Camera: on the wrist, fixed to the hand. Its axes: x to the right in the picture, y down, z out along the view.
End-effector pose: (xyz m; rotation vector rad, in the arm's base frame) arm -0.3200 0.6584 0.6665 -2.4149 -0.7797 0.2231
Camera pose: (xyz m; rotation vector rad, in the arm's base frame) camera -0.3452 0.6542 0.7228 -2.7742 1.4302 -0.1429
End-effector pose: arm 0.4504 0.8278 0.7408 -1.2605 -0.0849 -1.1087
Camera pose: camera 0.3900 0.8147 0.7426 -0.9673 1.4150 -0.0856
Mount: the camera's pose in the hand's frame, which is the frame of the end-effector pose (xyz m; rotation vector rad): -0.0219 -0.0420 -0.0397 -0.5121 0.5688 1.4893
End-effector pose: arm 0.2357 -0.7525 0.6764 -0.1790 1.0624 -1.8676
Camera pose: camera 0.1992 -0.7044 0.6894 0.7208 1.4100 -0.2640
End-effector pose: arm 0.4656 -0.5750 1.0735 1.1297 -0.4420 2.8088
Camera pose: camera 0.4627 -0.5225 1.0410 0.2195 1.3263 -1.7281
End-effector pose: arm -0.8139 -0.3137 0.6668 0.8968 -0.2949 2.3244
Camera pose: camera -0.7961 -0.2750 0.6220 0.3755 1.1350 -2.3076
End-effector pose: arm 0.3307 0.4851 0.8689 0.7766 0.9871 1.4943
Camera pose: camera 0.3171 0.4580 0.8151 -0.6303 -0.1803 -2.9196
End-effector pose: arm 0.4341 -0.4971 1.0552 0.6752 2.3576 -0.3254
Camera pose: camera 0.4046 -0.5250 1.1018 2.1013 1.5762 1.1687
